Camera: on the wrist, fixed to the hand. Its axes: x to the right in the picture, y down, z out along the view.
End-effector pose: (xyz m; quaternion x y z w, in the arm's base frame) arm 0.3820 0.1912 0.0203 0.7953 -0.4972 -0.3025 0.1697
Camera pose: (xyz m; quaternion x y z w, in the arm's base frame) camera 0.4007 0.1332 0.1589 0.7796 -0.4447 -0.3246 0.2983
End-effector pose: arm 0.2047 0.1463 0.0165 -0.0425 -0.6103 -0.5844 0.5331
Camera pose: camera 0.3323 0.0764 0.0583 -0.0836 -0.5002 -0.6605 0.5537
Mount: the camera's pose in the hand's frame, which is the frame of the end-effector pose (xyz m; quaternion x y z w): 0.0146 0.0922 -0.1192 -0.1318 0.0505 0.0012 0.9900
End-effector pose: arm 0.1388 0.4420 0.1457 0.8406 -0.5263 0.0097 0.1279
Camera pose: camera 0.0776 0.4179 0.2821 0.8142 -0.5168 -0.0172 0.2640
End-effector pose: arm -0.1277 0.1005 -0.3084 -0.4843 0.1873 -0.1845 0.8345
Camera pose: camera -0.1620 0.0479 -0.4462 -0.5799 0.2525 -0.1814 0.7531
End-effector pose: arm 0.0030 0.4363 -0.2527 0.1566 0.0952 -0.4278 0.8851
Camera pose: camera 0.0804 0.5224 -0.3503 0.0601 0.1951 -0.4020 0.8926
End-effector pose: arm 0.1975 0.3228 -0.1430 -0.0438 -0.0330 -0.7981 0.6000
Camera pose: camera 0.2784 0.2707 -0.2599 -0.0822 0.1029 -0.7960 0.5909
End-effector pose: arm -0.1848 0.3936 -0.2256 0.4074 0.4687 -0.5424 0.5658
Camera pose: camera -0.1039 0.5131 -0.2714 0.3567 0.5636 -0.4539 0.5908
